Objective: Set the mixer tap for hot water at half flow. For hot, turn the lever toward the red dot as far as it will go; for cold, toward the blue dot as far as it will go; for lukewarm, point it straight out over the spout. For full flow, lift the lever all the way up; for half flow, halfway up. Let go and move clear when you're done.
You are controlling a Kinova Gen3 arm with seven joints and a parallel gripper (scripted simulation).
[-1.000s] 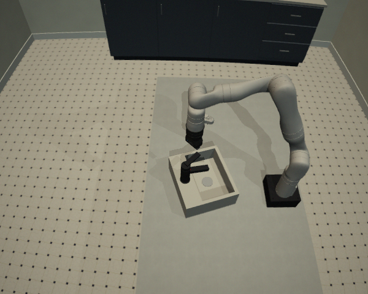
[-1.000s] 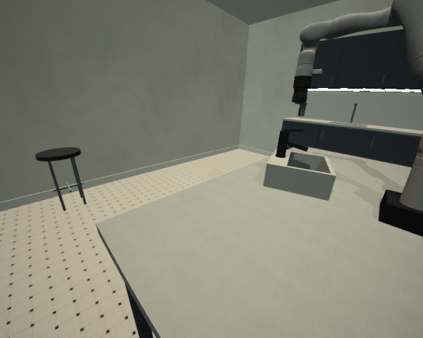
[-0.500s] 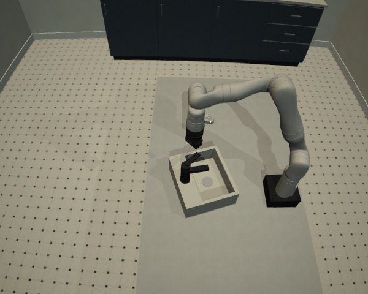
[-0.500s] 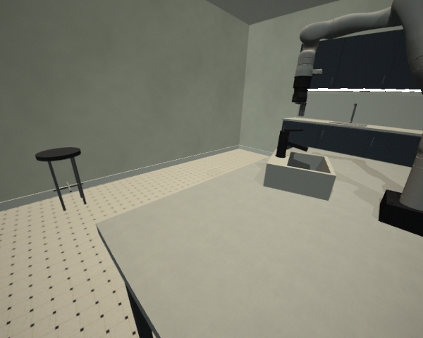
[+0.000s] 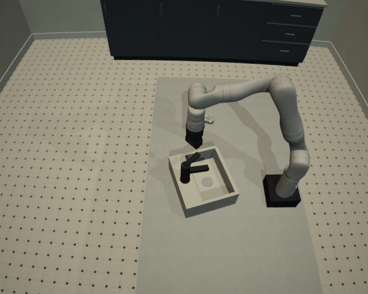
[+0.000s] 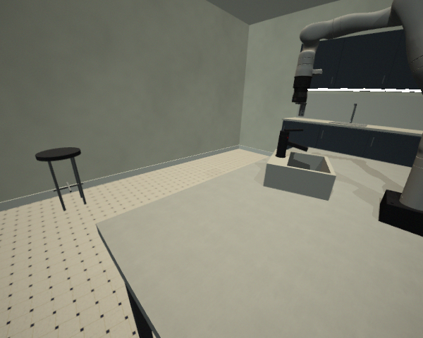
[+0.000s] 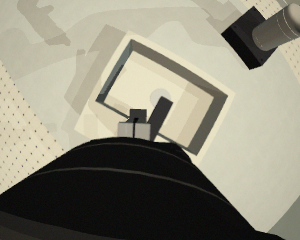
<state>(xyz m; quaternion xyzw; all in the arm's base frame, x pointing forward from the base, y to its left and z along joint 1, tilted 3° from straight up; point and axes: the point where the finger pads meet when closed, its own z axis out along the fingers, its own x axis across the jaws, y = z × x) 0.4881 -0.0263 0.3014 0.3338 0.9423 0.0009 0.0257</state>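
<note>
The lever is 20 mm ahead of my hand, 20 mm to the left of it and 90 mm below it. The rest, counted from my hand: sink basin 60 mm behind, 10 mm to the left, 320 mm below.
</note>
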